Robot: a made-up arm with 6 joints.
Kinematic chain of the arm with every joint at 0, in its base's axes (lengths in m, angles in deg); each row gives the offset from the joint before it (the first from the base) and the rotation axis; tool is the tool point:
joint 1: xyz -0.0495 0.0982 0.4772 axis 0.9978 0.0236 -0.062
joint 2: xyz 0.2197 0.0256 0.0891 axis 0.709 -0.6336 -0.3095
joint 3: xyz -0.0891 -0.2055 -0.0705 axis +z
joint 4: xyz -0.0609 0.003 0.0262 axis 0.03 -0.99 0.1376
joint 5: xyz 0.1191 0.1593 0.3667 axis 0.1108 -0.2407 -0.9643
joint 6: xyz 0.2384 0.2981 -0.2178 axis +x
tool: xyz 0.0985 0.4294 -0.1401
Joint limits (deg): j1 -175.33..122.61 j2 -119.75..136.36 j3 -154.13..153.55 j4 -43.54..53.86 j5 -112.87..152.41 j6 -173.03..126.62
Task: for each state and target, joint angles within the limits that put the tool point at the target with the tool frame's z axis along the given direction. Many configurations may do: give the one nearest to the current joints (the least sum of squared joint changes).
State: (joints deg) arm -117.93 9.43 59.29 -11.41 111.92 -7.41
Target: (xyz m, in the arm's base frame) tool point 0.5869 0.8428 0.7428 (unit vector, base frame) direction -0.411 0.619 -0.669
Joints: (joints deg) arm -132.60 7.91 26.98 -7.13 145.03 -9.57
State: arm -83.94 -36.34 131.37 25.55 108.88 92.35
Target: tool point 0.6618 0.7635 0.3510 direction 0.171 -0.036 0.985
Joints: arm -58.81 -32.79 129.05 20.90 145.23 42.27
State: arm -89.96 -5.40 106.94 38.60 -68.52 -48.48
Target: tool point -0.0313 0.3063 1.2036 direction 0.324 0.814 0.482
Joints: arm -100.44 -41.67 95.69 28.43 -96.01 -47.97
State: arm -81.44 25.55 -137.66 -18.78 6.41 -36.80
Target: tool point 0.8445 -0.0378 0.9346 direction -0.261 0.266 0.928
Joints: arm -81.50 49.41 -123.76 -23.99 -38.20 -28.28
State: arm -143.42 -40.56 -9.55 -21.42 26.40 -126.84
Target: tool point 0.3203 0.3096 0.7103 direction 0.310 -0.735 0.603
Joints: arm -148.06 1.48 39.64 -43.54 73.12 -134.43
